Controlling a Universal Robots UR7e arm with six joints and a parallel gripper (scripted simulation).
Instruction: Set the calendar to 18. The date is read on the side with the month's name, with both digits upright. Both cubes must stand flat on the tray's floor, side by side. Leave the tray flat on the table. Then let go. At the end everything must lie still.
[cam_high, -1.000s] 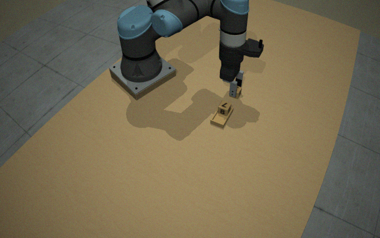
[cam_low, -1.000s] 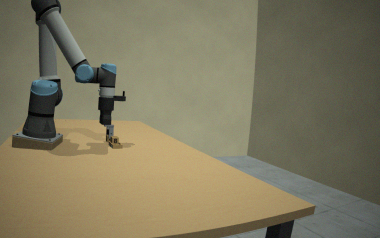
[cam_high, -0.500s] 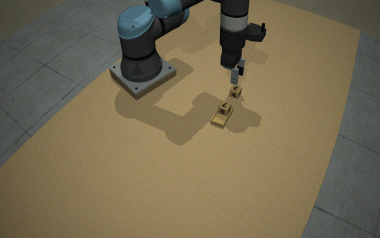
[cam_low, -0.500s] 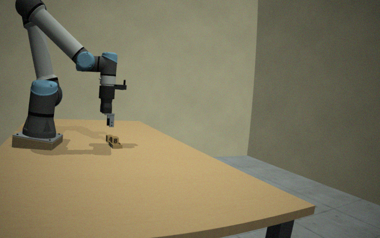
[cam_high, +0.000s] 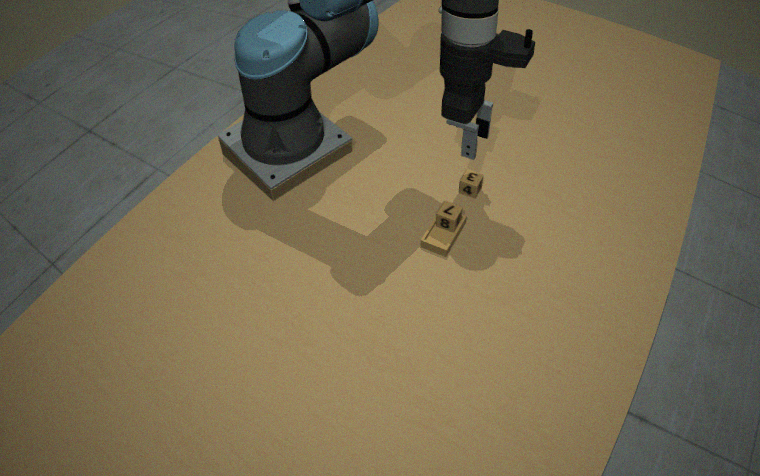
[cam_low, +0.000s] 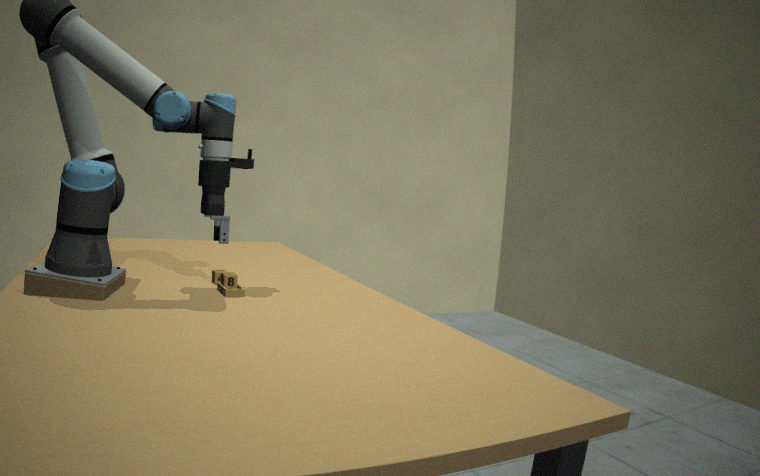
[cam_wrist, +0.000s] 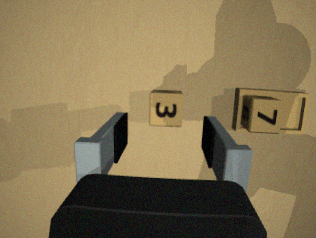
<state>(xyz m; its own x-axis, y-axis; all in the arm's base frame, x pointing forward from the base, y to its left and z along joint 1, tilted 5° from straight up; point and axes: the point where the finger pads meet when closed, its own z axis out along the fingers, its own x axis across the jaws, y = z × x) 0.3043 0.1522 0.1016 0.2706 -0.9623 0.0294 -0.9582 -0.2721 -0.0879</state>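
My gripper is now 11 cm to the left of the wooden tray, 11 cm above it and 3 cm short of it.
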